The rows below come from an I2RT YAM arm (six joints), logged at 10 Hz.
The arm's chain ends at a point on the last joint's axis. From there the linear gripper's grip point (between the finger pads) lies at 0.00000 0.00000 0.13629 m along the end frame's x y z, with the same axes.
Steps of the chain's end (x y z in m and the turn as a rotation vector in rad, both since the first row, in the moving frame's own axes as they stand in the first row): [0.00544, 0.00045, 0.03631, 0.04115, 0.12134, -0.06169]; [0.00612, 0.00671, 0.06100, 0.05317, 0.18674, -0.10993]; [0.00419, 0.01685, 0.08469, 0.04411, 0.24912, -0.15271]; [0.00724, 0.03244, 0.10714, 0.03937, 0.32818, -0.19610]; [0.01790, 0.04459, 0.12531, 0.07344, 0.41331, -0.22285]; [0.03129, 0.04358, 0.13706, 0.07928, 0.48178, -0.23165]
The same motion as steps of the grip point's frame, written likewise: [0.02175, -0.00565, 0.03519, 0.04115, 0.12134, -0.06169]; [0.03096, -0.00187, 0.05844, 0.05317, 0.18674, -0.10993]; [0.03719, 0.00835, 0.08036, 0.04411, 0.24912, -0.15271]; [0.05035, 0.02287, 0.09979, 0.03937, 0.32818, -0.19610]; [0.07104, 0.02879, 0.11353, 0.07344, 0.41331, -0.22285]; [0.09258, 0.02587, 0.12121, 0.07928, 0.48178, -0.23165]
